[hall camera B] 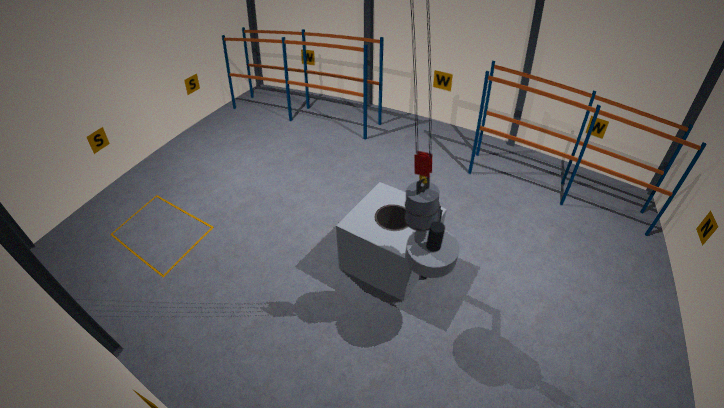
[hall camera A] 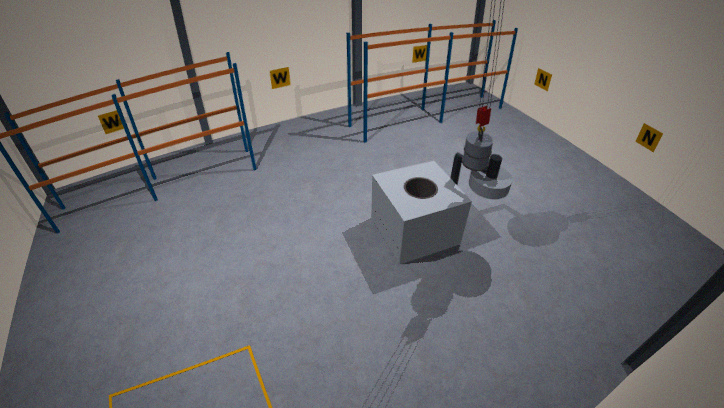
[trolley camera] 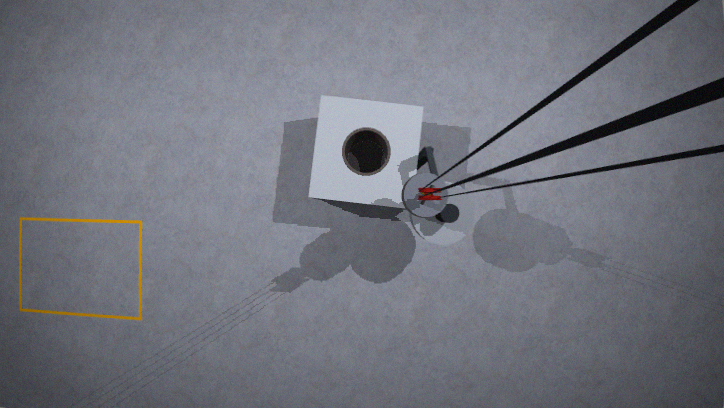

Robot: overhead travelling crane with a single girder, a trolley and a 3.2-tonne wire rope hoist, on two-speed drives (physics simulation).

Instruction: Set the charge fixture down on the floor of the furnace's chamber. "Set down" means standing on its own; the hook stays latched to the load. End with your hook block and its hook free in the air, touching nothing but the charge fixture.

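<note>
The charge fixture point(hall camera A: 477, 152) point(hall camera B: 422, 208) point(trolley camera: 411, 195), a grey ribbed drum, hangs upright from my hook point(hall camera A: 481, 129) point(hall camera B: 423, 179) under the red hook block point(hall camera A: 483, 116) point(hall camera B: 423, 163) point(trolley camera: 429, 193). The hook is shut on its top lug. The furnace point(hall camera A: 435, 233) point(hall camera B: 370, 261) point(trolley camera: 331, 177) is a pale box with a round chamber opening point(hall camera A: 421, 188) point(hall camera B: 390, 217) point(trolley camera: 365, 151) in its top. The fixture is off to the side of the opening, beside the swung-out round lid point(hall camera A: 489, 184) point(hall camera B: 431, 257) point(trolley camera: 448, 237), and partly hides it in the trolley view. I cannot tell whether fixture and lid touch.
The lid's black arm point(hall camera A: 456, 166) point(trolley camera: 430, 159) and black cylinder point(hall camera A: 493, 167) point(hall camera B: 435, 236) point(trolley camera: 448, 213) stand close to the fixture. A yellow floor outline point(hall camera A: 179, 371) point(hall camera B: 184, 210) point(trolley camera: 140, 268) lies apart from the furnace. Blue and orange racks point(hall camera A: 365, 91) point(hall camera B: 365, 91) stand along the W wall.
</note>
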